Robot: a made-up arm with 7 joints. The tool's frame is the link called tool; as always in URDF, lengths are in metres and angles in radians.
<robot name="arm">
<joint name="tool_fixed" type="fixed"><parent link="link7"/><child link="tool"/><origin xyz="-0.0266 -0.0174 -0.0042" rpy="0 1.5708 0"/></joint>
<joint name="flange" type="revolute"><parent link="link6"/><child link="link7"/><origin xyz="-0.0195 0.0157 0.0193" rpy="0 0 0"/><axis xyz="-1 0 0"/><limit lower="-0.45" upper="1.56" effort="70" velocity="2.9"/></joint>
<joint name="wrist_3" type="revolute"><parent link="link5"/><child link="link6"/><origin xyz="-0.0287 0.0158 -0.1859" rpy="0 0 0"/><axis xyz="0 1 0"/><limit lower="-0.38" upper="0.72" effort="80" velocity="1.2"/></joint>
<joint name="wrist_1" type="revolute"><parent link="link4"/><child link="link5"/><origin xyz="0.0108 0.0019 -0.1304" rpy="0 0 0"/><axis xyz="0 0 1"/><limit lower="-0.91" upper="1.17" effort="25" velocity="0.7"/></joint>
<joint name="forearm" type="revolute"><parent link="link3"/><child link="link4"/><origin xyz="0.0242 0.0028 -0.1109" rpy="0 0 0"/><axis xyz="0 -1 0"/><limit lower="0.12" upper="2.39" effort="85" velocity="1"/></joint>
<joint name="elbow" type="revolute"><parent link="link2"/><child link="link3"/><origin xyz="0.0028 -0.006 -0.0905" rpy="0 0 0"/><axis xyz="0 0 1"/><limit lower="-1.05" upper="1.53" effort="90" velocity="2.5"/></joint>
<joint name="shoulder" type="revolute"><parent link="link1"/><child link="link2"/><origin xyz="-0.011 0.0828 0.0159" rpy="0 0 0"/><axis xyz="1 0 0"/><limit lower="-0.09" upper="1.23" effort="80" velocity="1.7"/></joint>
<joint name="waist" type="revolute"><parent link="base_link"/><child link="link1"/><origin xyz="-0.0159 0.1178 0.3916" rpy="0 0 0"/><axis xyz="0 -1 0"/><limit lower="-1" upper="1.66" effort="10" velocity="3.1"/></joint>
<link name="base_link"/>
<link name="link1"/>
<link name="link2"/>
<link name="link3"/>
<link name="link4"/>
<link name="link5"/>
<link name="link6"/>
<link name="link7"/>
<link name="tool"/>
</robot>
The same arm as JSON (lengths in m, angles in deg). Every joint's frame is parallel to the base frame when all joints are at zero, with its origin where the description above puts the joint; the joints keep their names.
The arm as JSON. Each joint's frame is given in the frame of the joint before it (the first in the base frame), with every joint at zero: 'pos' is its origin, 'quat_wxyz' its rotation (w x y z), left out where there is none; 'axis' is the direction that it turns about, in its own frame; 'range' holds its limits. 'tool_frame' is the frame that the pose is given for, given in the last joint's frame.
{"length_unit": "m", "angle_unit": "deg", "joints": [
  {"joint": "waist", "pos": [-0.0159, 0.1178, 0.3916], "axis": [0.0, -1.0, 0.0], "range": [-57.3, 95.11]},
  {"joint": "shoulder", "pos": [-0.011, 0.0828, 0.0159], "axis": [1.0, 0.0, 0.0], "range": [-5.16, 70.47]},
  {"joint": "elbow", "pos": [0.0028, -0.006, -0.0905], "axis": [0.0, 0.0, 1.0], "range": [-60.16, 87.66]},
  {"joint": "forearm", "pos": [0.0242, 0.0028, -0.1109], "axis": [0.0, -1.0, 0.0], "range": [6.88, 136.94]},
  {"joint": "wrist_1", "pos": [0.0108, 0.0019, -0.1304], "axis": [0.0, 0.0, 1.0], "range": [-52.14, 67.04]},
  {"joint": "wrist_3", "pos": [-0.0287, 0.0158, -0.1859], "axis": [0.0, 1.0, 0.0], "range": [-21.77, 41.25]},
  {"joint": "flange", "pos": [-0.0195, 0.0157, 0.0193], "axis": [-1.0, 0.0, 0.0], "range": [-25.78, 89.38]}
], "tool_frame": {"pos": [-0.0266, -0.0174, -0.0042], "quat_wxyz": [0.707105, 0.0, 0.707108, 0.0]}}

